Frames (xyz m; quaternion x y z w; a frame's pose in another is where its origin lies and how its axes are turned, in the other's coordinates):
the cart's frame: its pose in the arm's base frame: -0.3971 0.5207 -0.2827 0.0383 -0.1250 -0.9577 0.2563
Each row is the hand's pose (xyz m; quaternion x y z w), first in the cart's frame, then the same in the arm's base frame.
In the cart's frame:
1: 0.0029 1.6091 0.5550 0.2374 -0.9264 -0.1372 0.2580
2: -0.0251 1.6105 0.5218 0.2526 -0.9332 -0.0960 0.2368
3: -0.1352 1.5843 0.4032 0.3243 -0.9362 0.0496 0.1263
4: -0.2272 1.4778 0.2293 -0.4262 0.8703 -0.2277 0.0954
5: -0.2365 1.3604 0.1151 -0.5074 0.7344 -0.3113 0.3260
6: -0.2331 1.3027 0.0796 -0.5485 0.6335 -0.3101 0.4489
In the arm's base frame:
1: 0.2987 -0.7062 0.6702 0.7994 0.4918 0.2881 0.1902
2: 0.3281 -0.7006 0.6387 0.8079 0.5070 0.2556 0.1576
3: 0.4271 -0.6496 0.5184 0.8148 0.5682 0.1036 0.0496
4: 0.4794 -0.5526 0.3237 -0.7564 -0.6280 0.1697 0.0685
5: 0.4467 -0.4748 0.1831 -0.6247 -0.6454 0.4273 0.1033
6: 0.4208 -0.4360 0.1338 -0.5221 -0.6435 0.5537 0.0817

